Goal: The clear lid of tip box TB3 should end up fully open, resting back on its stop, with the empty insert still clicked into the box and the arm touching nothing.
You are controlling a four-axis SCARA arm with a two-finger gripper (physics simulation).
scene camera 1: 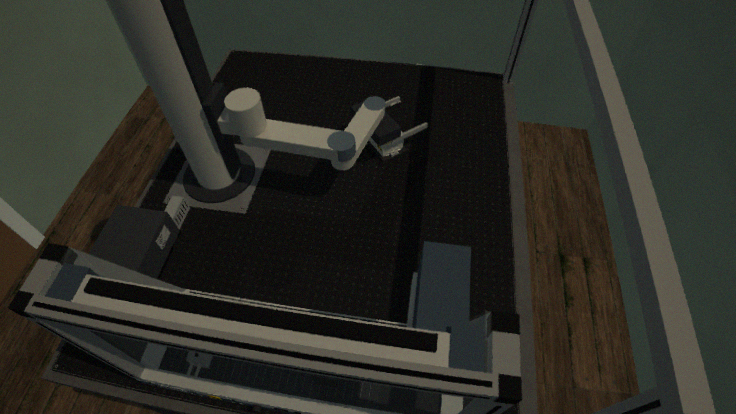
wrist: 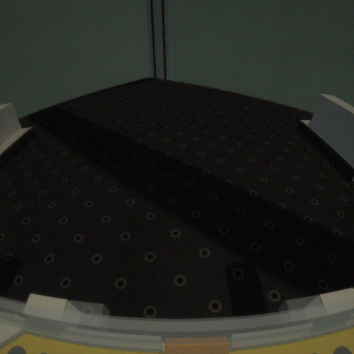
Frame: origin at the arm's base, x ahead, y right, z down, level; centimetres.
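Seen in the pictures: gripper, fingertip midpoint: [scene camera 1: 412, 111]; arm's base, link origin: [scene camera 1: 220, 176].
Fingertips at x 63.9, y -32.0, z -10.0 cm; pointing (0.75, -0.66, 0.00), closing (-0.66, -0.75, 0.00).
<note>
Pixels of each thing's middle, then the offset from my fingertips to it. "spot": a spot on its surface instead. Level surfaces: height alone.
- Tip box TB3, body centre: [scene camera 1: 384, 136] dx -9.0, dy +9.1, dz +4.9 cm
- dark perforated deck, surface height: dz +8.7 cm
- dark grey unit, surface spot: [scene camera 1: 128, 234] spot: dx -75.5, dy +66.3, dz -2.8 cm
- blue-grey block, surface spot: [scene camera 1: 443, 283] spot: dx +9.6, dy +85.9, dz -40.1 cm
- frame beam, body centre: [scene camera 1: 249, 314] dx -18.9, dy +96.3, dz -41.5 cm
Tip box TB3 [scene camera 1: 393, 149] is mostly hidden under the arm's dark hand in the scene view; a pale edge of it shows. In the wrist view, a strip of its clear lid [wrist: 175, 325] curves across the bottom, in front of a narrow part of the yellow insert [wrist: 75, 345] and an orange tab [wrist: 196, 345]. How far the lid is tilted cannot be told. My gripper [scene camera 1: 404, 116] [wrist: 162, 107] is open and empty, its two fingers wide apart, beyond the box's near edge in the wrist view. Whether it touches the box cannot be told.
A dark perforated deck [scene camera 1: 329, 236] lies under everything. The arm's column [scene camera 1: 180, 97] stands at the left. A dark grey unit [scene camera 1: 128, 234] is at the front left, a blue-grey block [scene camera 1: 443, 283] at the front right. A frame beam [scene camera 1: 257, 324] crosses the front.
</note>
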